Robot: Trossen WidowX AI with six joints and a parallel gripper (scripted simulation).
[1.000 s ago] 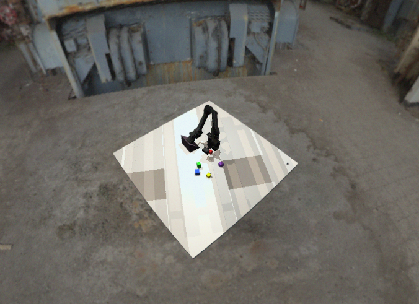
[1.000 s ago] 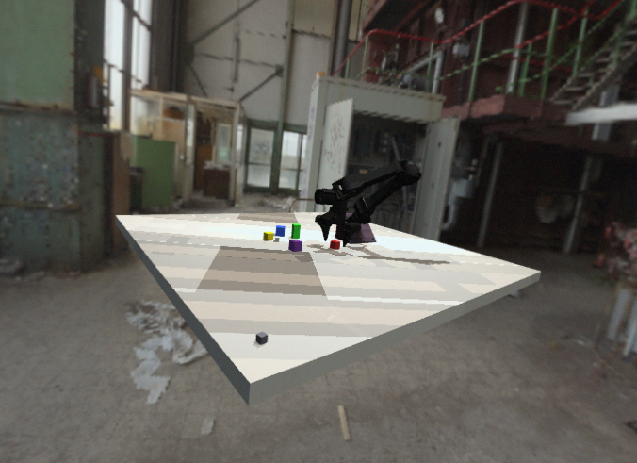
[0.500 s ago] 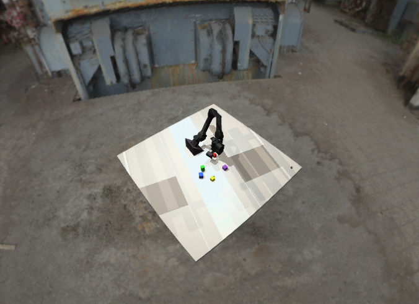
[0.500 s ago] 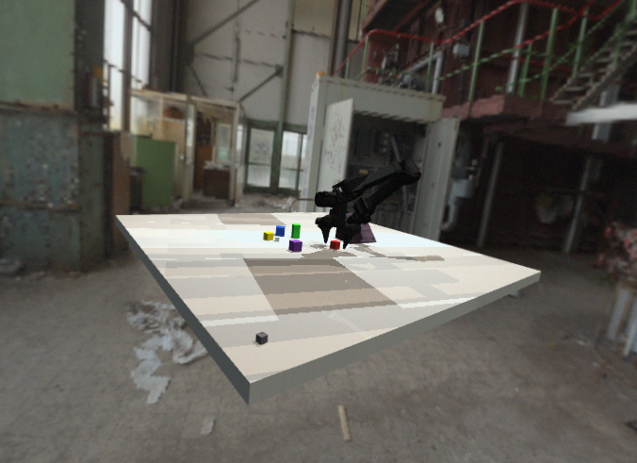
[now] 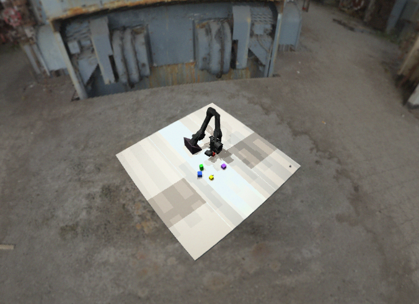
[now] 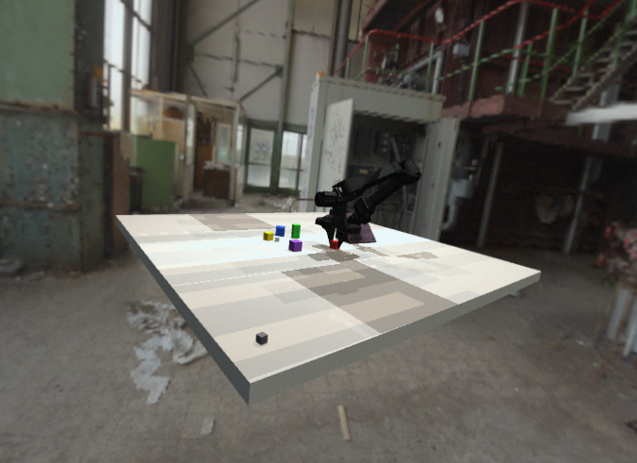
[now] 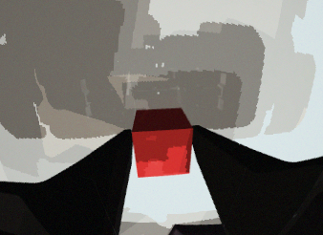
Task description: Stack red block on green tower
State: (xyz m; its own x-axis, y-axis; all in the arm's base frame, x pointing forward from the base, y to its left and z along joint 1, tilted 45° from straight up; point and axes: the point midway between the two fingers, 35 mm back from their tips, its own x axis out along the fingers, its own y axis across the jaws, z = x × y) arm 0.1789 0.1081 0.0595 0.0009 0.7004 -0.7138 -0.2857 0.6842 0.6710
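My gripper tip is now 23 cm to the left of the blue block, 13 cm short of it and 1 cm below it. Also, from my gripper tip: yellow block: 21 cm ahead, 17 cm to the right, 1 cm above; purple block: 18 cm ahead, 1 cm to the right, 1 cm above; red block: 1 cm above.
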